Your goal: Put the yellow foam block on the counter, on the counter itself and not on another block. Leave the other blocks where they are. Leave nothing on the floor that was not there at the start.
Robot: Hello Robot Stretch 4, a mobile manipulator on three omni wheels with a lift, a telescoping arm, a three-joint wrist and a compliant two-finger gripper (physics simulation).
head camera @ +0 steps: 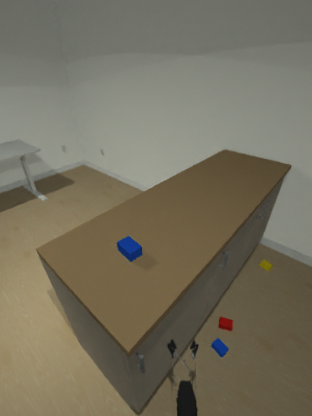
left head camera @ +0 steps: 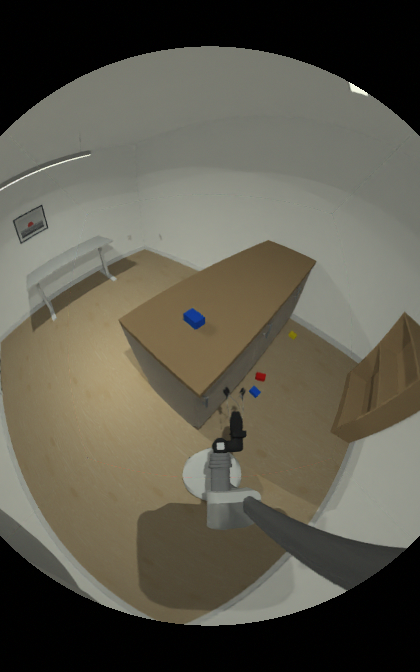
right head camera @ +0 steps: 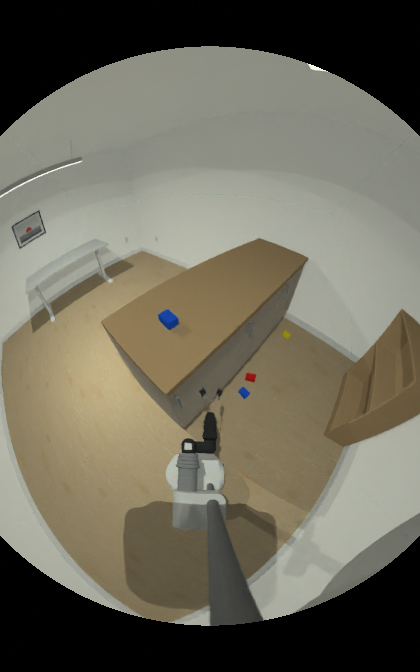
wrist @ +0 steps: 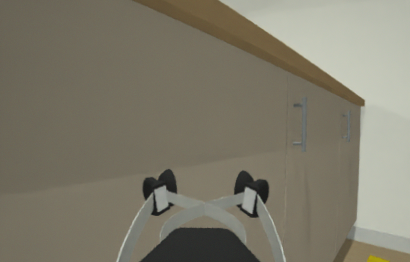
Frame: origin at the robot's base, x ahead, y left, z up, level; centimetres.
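Seen in the pictures: gripper, fingertip midpoint: (head camera: pixel 182 340) (wrist: pixel 205 184).
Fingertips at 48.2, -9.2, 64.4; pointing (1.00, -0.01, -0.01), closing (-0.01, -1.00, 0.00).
Pixels of each thing's middle, then the offset from my fingertips to it, as dx, dy, dz. Level surfaces: height alone.
- yellow foam block, body centre: (head camera: pixel 266 265) +94.8, -91.5, -65.0
- red block, body centre: (head camera: pixel 225 324) +39.6, -39.1, -65.0
- grey table, its level: dz +4.8
The yellow foam block (head camera: pixel 266 265) (left head camera: pixel 292 335) (right head camera: pixel 286 334) (wrist: pixel 378 259) lies on the floor near the far end of the counter's door side; part of it shows at the wrist view's bottom right edge. The counter (head camera: pixel 200 200) (left head camera: pixel 250 280) (right head camera: pixel 235 280) (wrist: pixel 240 37) bears a blue block (head camera: pixel 129 248) (left head camera: pixel 194 318) (right head camera: pixel 168 319) on its top. A red block (head camera: pixel 226 323) (left head camera: pixel 260 376) (right head camera: pixel 250 377) and another blue block (head camera: pixel 220 347) (left head camera: pixel 255 391) (right head camera: pixel 244 392) lie on the floor beside it. My gripper (head camera: pixel 183 348) (left head camera: pixel 234 392) (right head camera: pixel 211 393) (wrist: pixel 205 184) is open and empty, beside the counter's near doors, below its top.
A brown shelf unit (left head camera: pixel 395 423) (right head camera: pixel 385 426) stands on the right, across the floor from the counter doors. Door handles (head camera: pixel 224 261) (wrist: pixel 304 124) stick out from the counter. A grey table (head camera: pixel 15 149) (left head camera: pixel 70 258) (right head camera: pixel 67 260) stands at the far left wall.
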